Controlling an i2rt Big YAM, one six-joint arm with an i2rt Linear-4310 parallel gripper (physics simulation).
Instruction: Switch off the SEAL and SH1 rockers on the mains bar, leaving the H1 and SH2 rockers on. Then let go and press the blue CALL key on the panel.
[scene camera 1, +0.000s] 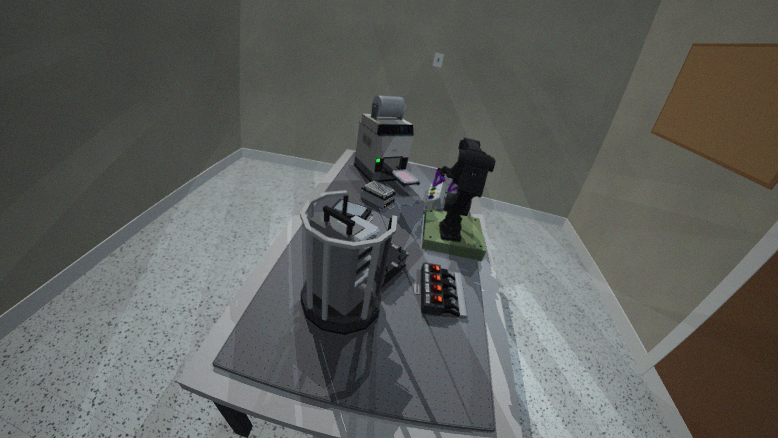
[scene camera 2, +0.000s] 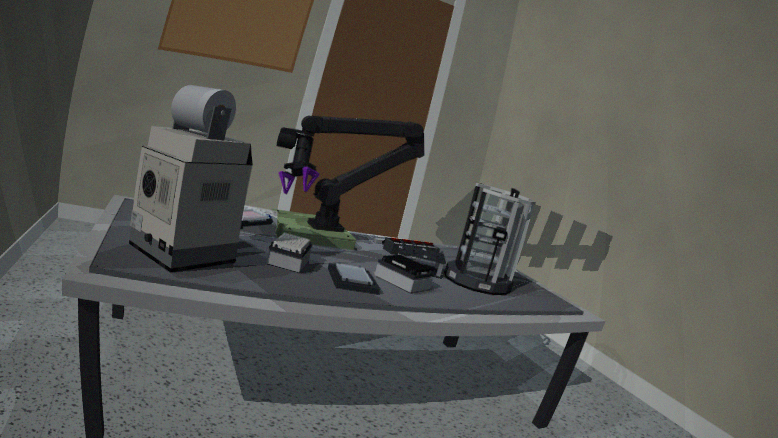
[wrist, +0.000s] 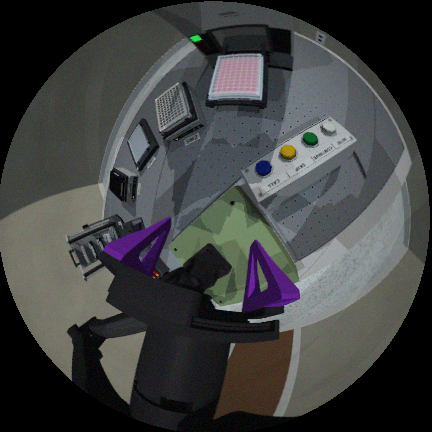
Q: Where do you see a tip box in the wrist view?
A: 172, 107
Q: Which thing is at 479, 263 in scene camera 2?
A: A tall rack tower.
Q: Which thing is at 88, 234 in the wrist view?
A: A tall rack tower.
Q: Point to a station labelled SH2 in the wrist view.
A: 196, 121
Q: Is my gripper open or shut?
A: Open.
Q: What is my gripper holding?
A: Nothing.
